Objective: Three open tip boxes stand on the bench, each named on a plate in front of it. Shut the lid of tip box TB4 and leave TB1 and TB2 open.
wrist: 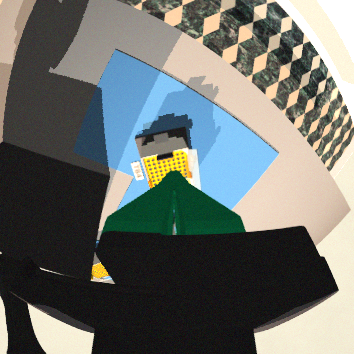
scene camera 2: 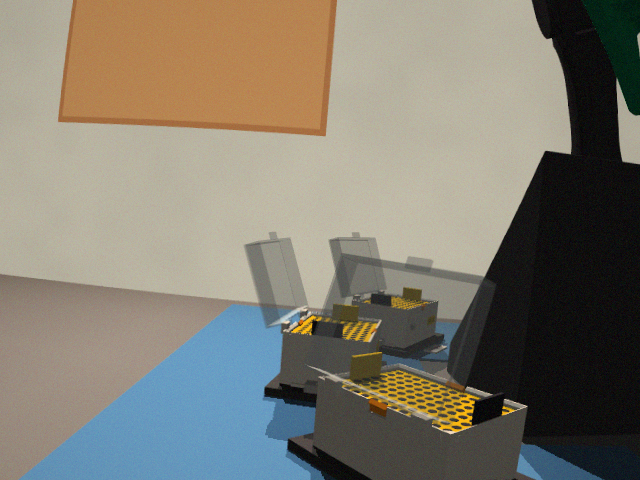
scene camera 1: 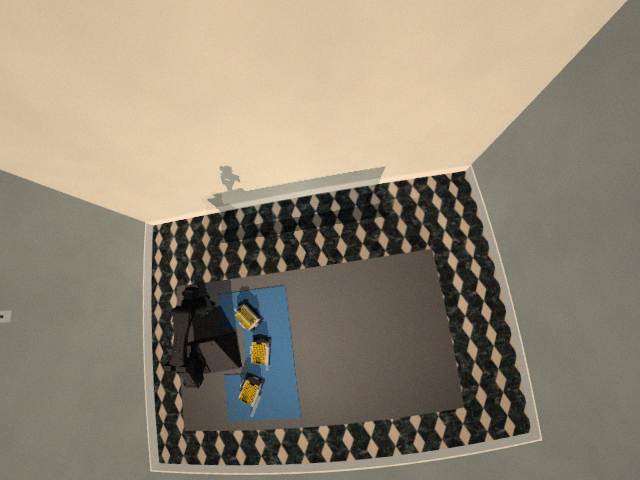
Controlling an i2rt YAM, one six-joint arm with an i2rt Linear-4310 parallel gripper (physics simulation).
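Pixels of known places: gripper, fingertip midpoint: [wrist: 173,177] [scene camera 1: 214,303]; arm's base, origin of the base link: [wrist: 16,226] [scene camera 2: 631,288] [scene camera 1: 200,362].
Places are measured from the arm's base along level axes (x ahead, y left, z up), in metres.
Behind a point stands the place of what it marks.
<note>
The near tip box [scene camera 1: 247,316] @(x 0.295, y 0.264, z 0.003 m) [scene camera 2: 408,444] @(x 0.262, y 0.301, z -0.080 m) [wrist: 162,167] has its clear lid [scene camera 2: 413,289] @(x 0.269, y 0.285, z 0.013 m) raised. Its small plate [wrist: 137,170] @(x 0.208, y 0.202, z -0.122 m) seems to read TB1 in the wrist view, but is blurred. The middle box [scene camera 1: 260,352] [scene camera 2: 330,359] has its lid [scene camera 2: 273,281] @(x 0.406, y 0.043, z -0.023 m) up and leaning back. The far box [scene camera 1: 250,391] [scene camera 2: 393,322] also has its lid [scene camera 2: 357,246] @(x 0.335, y -0.229, z 0.008 m) up. I cannot read their plates, so which box is TB4 is not certain. My gripper [wrist: 173,177] @(x 0.160, y 0.345, z 0.120 m) is shut and empty, apart from the boxes; part of its green fingers [scene camera 2: 622,67] @(x 0.160, y 0.345, z 0.120 m) shows at the upper right in scene camera 2.
The boxes stand on a blue mat [scene camera 1: 281,330] @(x 0.457, y 0.166, z -0.123 m) [scene camera 2: 155,403] @(x 0.474, y 0.186, z -0.124 m) [wrist: 227,150] @(x 0.352, y 0.353, z -0.124 m) on the grey-brown bench [scene camera 1: 372,330] @(x 0.996, y 0.150, z -0.127 m). The black pedestal [scene camera 2: 584,299] @(x 0.110, y 0.145, z 0.000 m) [wrist: 50,210] @(x 0.075, y 0.138, z 0.021 m) stands beside the boxes. An orange board [scene camera 2: 196,62] hangs on the wall.
</note>
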